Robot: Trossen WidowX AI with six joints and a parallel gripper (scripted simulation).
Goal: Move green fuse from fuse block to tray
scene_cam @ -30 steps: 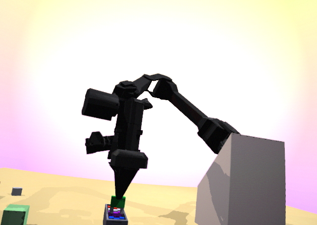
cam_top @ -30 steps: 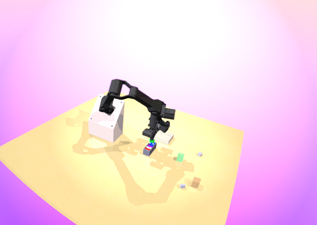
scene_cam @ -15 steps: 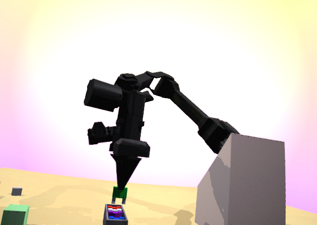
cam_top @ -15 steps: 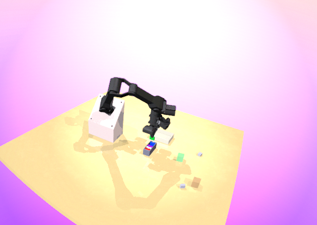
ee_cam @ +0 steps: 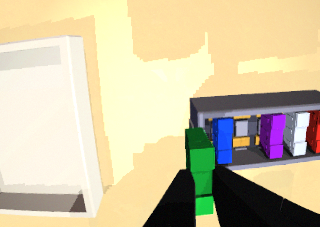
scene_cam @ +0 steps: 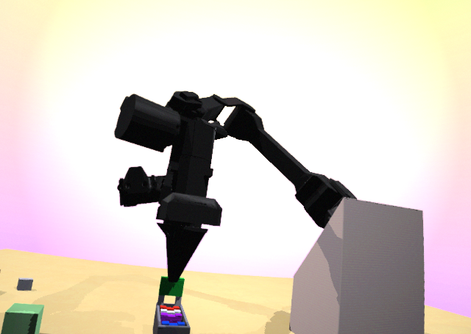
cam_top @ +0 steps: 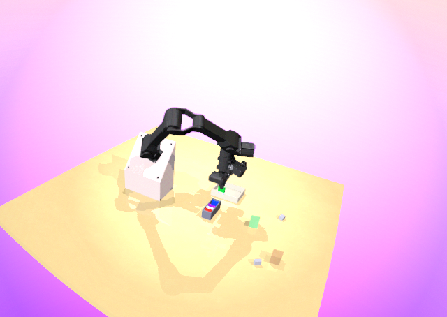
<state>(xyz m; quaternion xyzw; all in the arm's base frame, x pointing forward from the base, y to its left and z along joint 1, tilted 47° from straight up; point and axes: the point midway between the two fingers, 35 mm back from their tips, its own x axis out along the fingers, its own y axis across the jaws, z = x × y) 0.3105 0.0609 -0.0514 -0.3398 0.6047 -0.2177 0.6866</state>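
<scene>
Right now the white tray is 20 mm behind my gripper tip, 120 mm to the left of it and 90 mm below it. Round my gripper tip: green fuse 10 mm below; purple fuse 60 mm to the right, 70 mm below; blue fuse 10 mm behind, 30 mm to the right, 70 mm below.
</scene>
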